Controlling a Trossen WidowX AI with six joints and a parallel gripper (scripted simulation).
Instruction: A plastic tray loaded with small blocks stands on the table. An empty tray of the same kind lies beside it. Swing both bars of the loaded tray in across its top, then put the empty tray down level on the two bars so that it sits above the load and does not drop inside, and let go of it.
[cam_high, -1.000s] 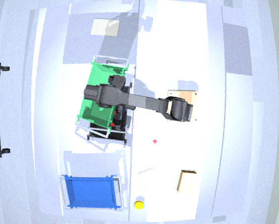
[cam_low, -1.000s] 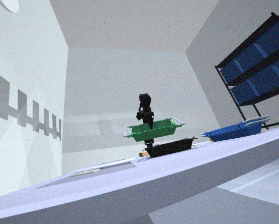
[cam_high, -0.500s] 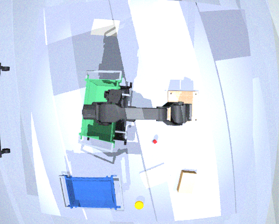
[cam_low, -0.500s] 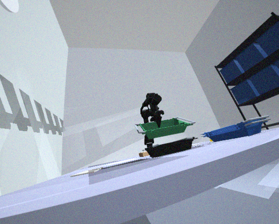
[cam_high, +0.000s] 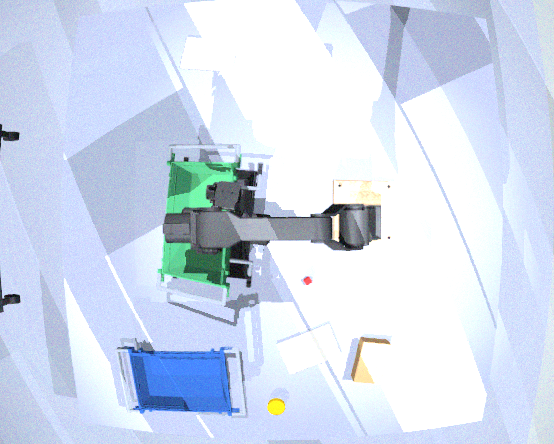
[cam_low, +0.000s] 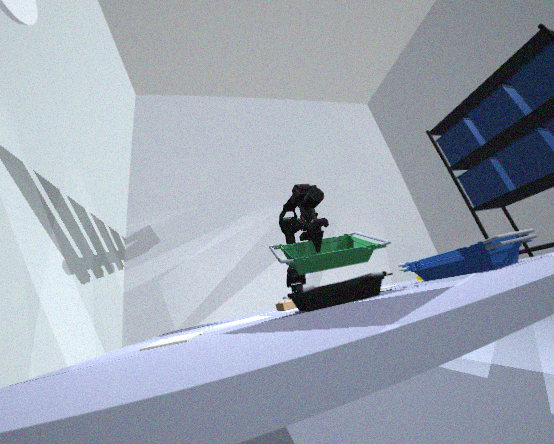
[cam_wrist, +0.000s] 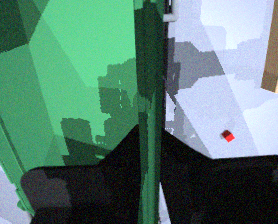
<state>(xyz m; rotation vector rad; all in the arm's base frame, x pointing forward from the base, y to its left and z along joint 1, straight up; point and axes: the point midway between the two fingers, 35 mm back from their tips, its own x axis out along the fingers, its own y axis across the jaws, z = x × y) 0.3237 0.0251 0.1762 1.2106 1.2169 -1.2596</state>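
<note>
The green tray lies 8 cm ahead of my gripper tip and 1 cm below it. The rest, counted from my gripper tip: yellow disc (14 cm behind, 51 cm to the left, 17 cm below); then red block (19 cm behind, 14 cm to the left, 17 cm below); then tan box (38 cm behind, 35 cm to the left, 15 cm below).
</note>
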